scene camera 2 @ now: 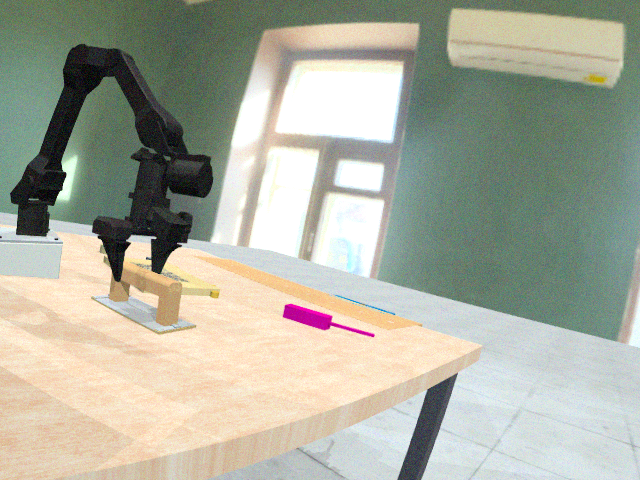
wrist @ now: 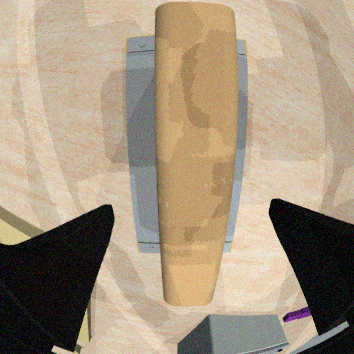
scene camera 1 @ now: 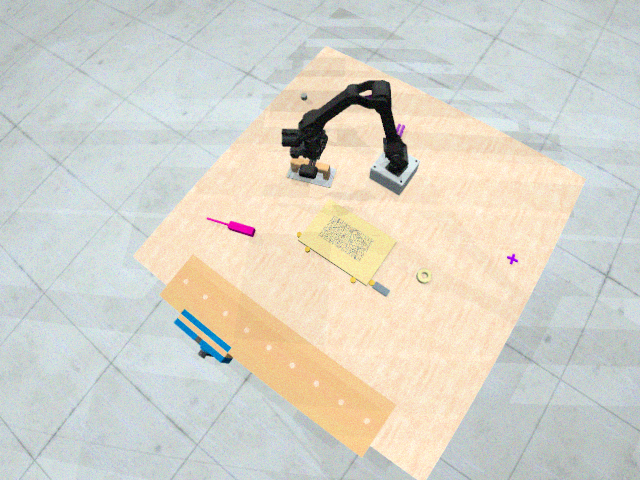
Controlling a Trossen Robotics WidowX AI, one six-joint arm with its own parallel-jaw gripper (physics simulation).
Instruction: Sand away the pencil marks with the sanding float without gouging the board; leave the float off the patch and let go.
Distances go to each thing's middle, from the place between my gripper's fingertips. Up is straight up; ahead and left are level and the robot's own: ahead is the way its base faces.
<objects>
Right now my hand is 1 cm short of the sanding float (scene camera 2: 164, 319), 2 cm to the left of it and 2 cm above it. Also, from my hand: yellow board (scene camera 1: 363, 271): 15 cm ahead, 28 cm to the left, 9 cm below.
</objects>
